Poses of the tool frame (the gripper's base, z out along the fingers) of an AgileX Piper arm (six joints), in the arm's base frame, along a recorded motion.
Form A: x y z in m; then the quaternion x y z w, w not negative.
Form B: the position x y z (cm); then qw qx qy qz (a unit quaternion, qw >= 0). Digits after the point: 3 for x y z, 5 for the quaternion.
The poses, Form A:
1: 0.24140 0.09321 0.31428 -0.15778 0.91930 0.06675 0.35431
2: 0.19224 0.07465 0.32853 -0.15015 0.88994 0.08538 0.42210
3: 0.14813 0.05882 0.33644 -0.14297 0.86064 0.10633 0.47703
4: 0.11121 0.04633 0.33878 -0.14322 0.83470 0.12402 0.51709
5: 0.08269 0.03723 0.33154 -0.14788 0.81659 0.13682 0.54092
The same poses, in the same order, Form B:
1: 24.140 9.321 31.428 0.35431 -0.15778 0.91930 0.06675
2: 19.224 7.465 32.853 0.42210 -0.15015 0.88994 0.08538
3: 14.813 5.882 33.644 0.47703 -0.14297 0.86064 0.10633
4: 11.121 4.633 33.878 0.51709 -0.14322 0.83470 0.12402
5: 8.269 3.723 33.154 0.54092 -0.14788 0.81659 0.13682
